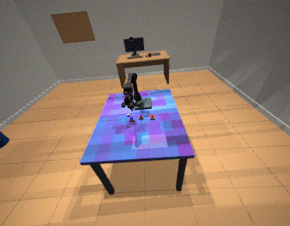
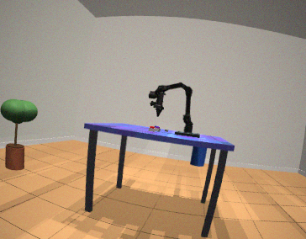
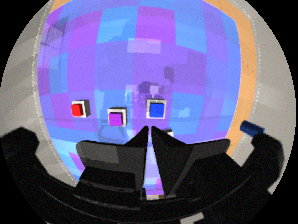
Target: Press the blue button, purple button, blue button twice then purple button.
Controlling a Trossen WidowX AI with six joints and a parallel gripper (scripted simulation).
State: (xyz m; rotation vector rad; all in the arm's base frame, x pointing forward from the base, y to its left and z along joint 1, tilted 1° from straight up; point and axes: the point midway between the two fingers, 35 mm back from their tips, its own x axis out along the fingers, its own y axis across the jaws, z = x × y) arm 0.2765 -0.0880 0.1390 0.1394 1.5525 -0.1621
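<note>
Right now the purple button is 10 mm behind my gripper tip, 80 mm to the left of it and 90 mm below it. Also, from my gripper tip: red button 30 mm ahead, 190 mm to the left, 90 mm below; then blue button 20 mm to the right, 90 mm below.
</note>
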